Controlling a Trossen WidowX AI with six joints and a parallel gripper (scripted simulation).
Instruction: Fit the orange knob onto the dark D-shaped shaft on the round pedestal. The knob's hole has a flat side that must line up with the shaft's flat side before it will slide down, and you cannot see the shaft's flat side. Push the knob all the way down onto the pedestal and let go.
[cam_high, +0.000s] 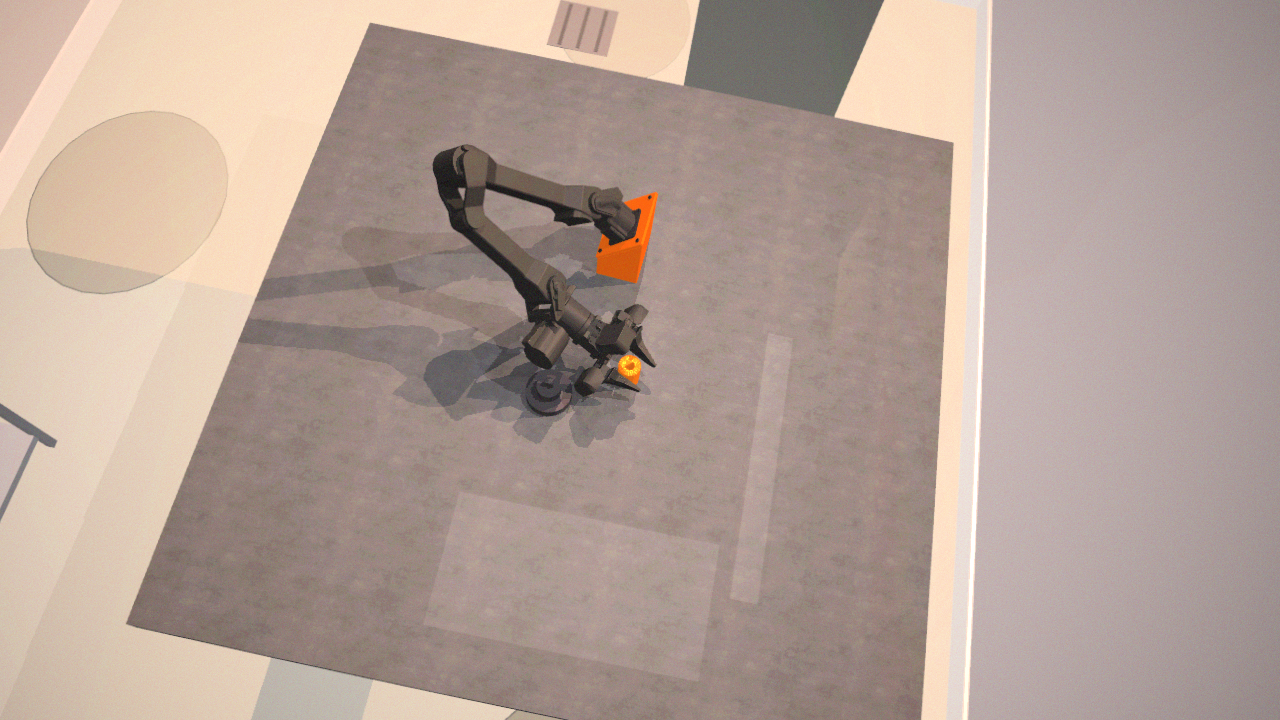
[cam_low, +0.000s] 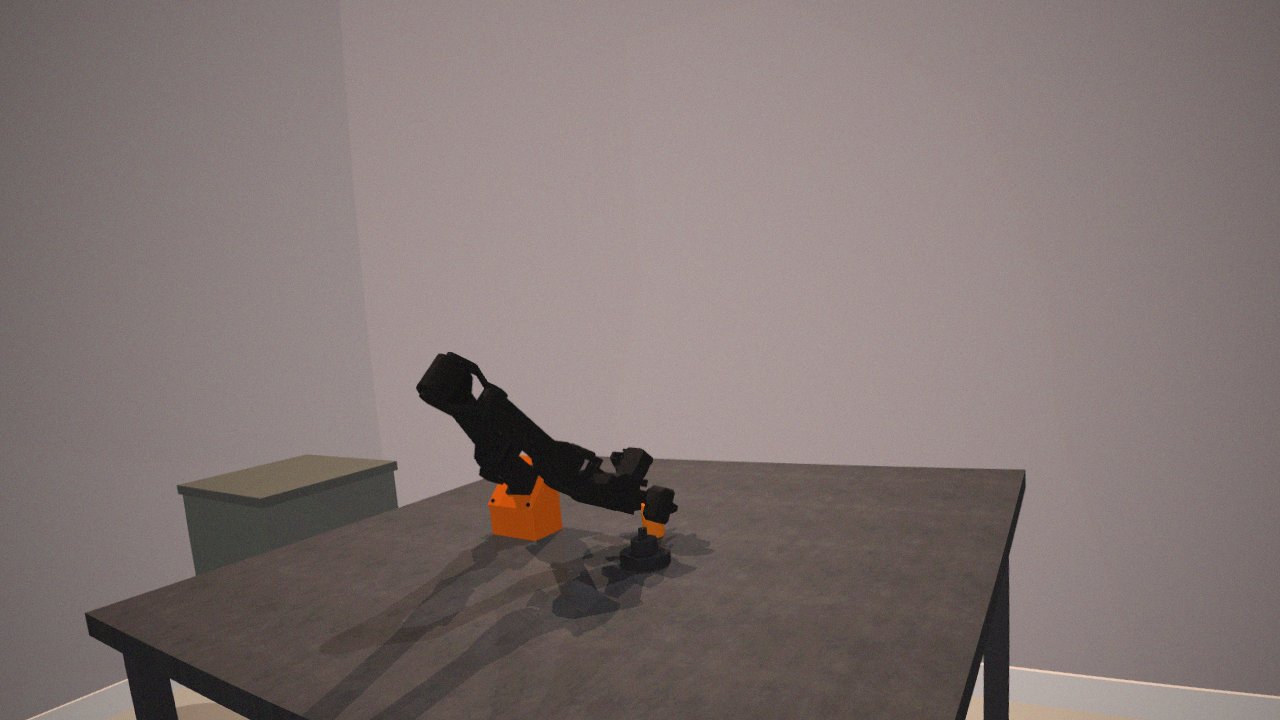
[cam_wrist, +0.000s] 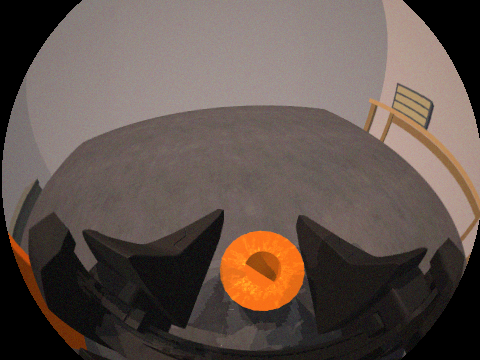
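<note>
Right now the orange knob is 1 cm behind my gripper tip, 4 cm to the right of it and 2 cm below it. Round my gripper tip: dark round pedestal 5 cm ahead, 17 cm to the right, 2 cm below.
</note>
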